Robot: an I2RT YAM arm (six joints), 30 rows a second.
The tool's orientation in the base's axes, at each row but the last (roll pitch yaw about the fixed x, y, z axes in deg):
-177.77, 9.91, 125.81
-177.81, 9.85, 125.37
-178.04, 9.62, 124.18
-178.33, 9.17, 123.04
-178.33, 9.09, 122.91
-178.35, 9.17, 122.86
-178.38, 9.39, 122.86
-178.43, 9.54, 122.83
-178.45, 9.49, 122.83
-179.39, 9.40, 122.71
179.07, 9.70, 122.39
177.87, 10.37, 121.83
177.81, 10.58, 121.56
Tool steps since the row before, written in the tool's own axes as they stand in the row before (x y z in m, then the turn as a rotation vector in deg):
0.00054, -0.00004, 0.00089, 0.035, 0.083, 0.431
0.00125, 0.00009, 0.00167, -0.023, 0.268, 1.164
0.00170, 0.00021, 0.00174, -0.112, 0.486, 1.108
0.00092, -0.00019, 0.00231, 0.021, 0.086, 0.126
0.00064, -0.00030, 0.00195, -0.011, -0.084, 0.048
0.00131, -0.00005, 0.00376, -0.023, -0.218, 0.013
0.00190, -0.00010, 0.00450, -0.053, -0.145, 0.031
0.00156, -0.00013, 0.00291, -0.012, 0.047, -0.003
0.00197, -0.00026, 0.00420, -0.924, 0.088, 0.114
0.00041, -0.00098, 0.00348, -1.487, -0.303, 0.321
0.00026, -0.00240, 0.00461, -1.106, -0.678, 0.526
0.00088, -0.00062, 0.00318, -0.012, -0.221, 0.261
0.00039, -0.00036, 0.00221, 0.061, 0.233, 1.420
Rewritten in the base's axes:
-0.00028, 0.00026, -0.00097, 0.077, 0.006, -0.433
-0.00053, 0.00079, -0.00186, 0.311, -0.053, -1.152
-0.00065, 0.00123, -0.00201, 0.538, 0.005, -1.089
-0.00051, 0.00031, -0.00242, 0.069, 0.045, -0.130
-0.00048, 0.00008, -0.00202, -0.062, -0.062, -0.043
-0.00051, 0.00050, -0.00392, -0.170, -0.138, -0.003
-0.00081, 0.00084, -0.00475, -0.092, -0.127, -0.018
-0.00075, 0.00077, -0.00312, 0.046, 0.016, 0.004
-0.00099, 0.00085, -0.00446, 0.576, -0.736, 0.038
-0.00077, -0.00069, -0.00349, 0.563, -1.444, -0.071
-0.00168, -0.00169, -0.00463, 0.067, -1.356, -0.343
-0.00058, -0.00002, -0.00331, -0.148, -0.163, -0.262
-0.00022, -0.00017, -0.00226, 0.349, -0.019, -1.397

